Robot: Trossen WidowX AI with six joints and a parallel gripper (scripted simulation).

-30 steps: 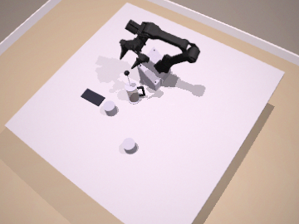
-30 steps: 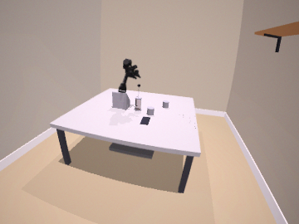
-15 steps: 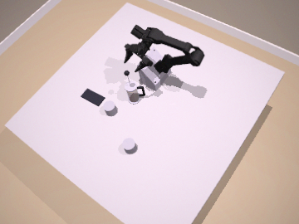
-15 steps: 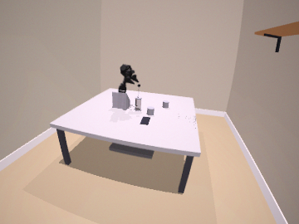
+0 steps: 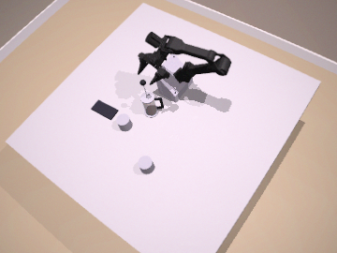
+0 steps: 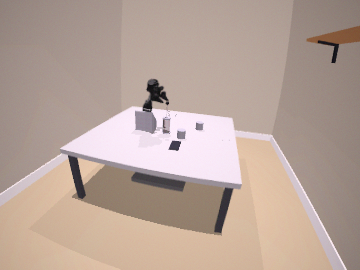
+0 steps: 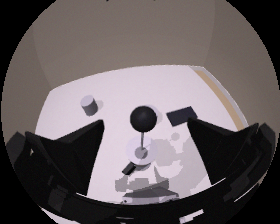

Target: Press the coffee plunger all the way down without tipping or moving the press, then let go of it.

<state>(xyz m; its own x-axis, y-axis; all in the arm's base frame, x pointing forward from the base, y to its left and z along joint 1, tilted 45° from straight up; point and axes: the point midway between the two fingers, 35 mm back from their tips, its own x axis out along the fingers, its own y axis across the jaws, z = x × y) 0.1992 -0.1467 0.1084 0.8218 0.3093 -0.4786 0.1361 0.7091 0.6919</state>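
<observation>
My gripper tip is now 15 cm above the coffee press and 1 cm to the right of it.
</observation>
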